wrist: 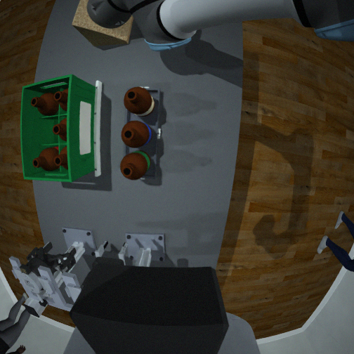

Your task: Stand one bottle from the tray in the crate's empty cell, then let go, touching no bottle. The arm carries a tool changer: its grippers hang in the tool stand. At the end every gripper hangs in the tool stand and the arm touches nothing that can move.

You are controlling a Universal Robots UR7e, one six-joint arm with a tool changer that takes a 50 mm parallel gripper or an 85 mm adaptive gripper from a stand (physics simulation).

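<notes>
The green crate [74,127] stands at the left with several brown bottles; the middle cell of its left column is empty. Three brown bottles stand in the dark tray [159,112]: one with a cream band [138,101], one with a blue band [136,134] and one with a green band [135,166]. The tool stand [70,282] is at the lower left, with a dark adaptive gripper [54,260] hanging in it. Two separate fingertips beside it seem to belong to another hanging gripper, mostly hidden by the black block. No gripper of the arm's own shows.
A white rail [98,127] runs between crate and tray. A tan speckled block [102,30] stands at the upper left, near the arm [215,17]. A black block [150,305] on the wrist covers the bottom middle. People stand at the lower left and right.
</notes>
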